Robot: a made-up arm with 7 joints.
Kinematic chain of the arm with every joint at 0, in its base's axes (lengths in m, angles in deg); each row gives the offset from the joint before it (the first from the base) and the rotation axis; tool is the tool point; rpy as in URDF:
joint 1: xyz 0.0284 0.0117 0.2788 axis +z
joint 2: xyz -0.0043 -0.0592 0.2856 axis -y
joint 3: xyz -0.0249 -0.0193 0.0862 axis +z
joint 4: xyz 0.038 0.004 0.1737 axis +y
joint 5: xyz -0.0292 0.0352 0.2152 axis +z
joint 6: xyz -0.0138 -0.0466 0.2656 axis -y
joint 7: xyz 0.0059 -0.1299 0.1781 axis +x
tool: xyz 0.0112 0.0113 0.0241 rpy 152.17 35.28 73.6
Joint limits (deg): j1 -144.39..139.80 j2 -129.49..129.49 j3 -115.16..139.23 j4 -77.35..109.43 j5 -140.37..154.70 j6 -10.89..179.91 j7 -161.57..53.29
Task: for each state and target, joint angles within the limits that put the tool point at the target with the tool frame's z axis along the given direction. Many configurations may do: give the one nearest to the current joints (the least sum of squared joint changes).
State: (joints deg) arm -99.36 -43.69 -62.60 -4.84 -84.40 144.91 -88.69
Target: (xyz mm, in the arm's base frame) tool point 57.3 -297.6 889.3 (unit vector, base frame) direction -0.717 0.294 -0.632
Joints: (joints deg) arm -134.71 -12.00 -93.14 -46.76 -105.69 170.24 -135.76
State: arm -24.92 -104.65 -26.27 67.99 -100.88 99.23 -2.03
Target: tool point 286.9 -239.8 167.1 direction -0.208 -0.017 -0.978
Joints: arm -56.07 -96.03 -3.71 100.20 -96.39 154.09 30.90
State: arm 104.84 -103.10 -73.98 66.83 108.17 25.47 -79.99
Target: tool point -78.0 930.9 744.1 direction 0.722 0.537 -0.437
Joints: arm 134.08 -77.89 -92.09 30.67 102.89 17.67 -60.59
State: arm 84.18 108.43 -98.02 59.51 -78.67 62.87 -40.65
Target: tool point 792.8 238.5 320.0 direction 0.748 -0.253 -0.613
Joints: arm 127.22 120.46 -110.91 98.13 -87.15 61.82 -60.51
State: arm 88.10 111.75 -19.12 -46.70 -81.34 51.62 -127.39
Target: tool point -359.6 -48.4 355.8 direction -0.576 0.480 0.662
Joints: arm 83.64 103.77 -53.67 -75.42 -71.30 106.44 -121.16
